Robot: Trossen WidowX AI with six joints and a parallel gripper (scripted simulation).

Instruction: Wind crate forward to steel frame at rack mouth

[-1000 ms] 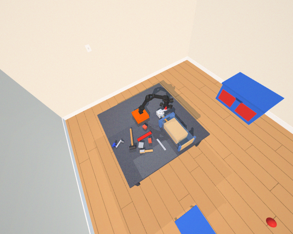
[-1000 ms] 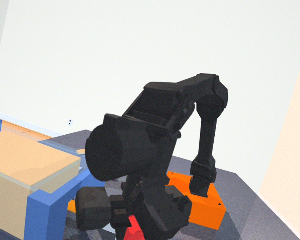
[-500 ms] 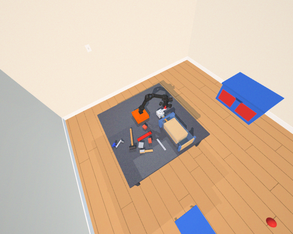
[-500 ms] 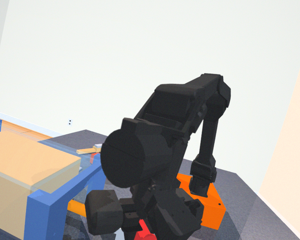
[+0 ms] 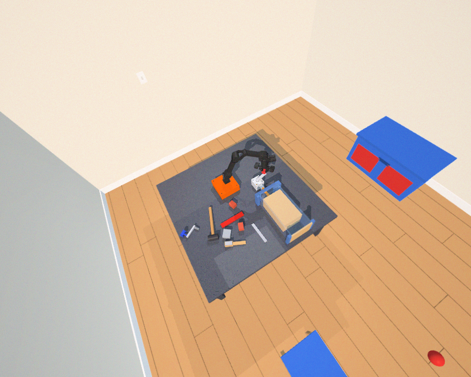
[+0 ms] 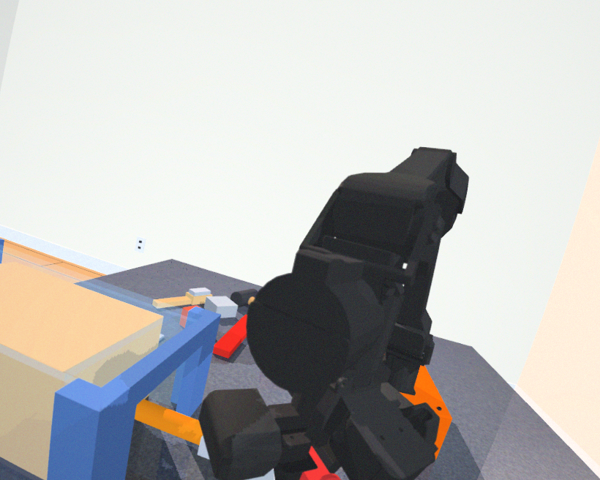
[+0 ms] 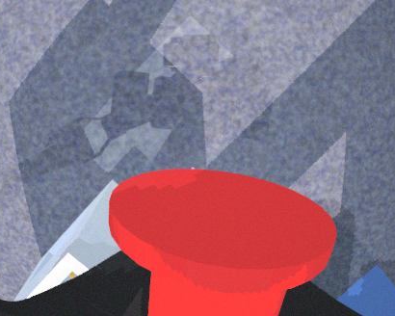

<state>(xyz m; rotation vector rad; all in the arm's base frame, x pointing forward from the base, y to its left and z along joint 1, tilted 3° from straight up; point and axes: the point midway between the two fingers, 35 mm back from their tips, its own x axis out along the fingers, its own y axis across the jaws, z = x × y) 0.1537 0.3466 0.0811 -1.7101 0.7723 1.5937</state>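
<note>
The blue frame lies 18 cm ahead of my gripper tip, 10 cm to the right of it and 1 cm below it. The rest, counted from my gripper tip: white winch 1 cm ahead, 11 cm to the right, 8 cm below; then winch handle 1 cm ahead, 4 cm to the right, 1 cm below; then red knob 2 cm above.
</note>
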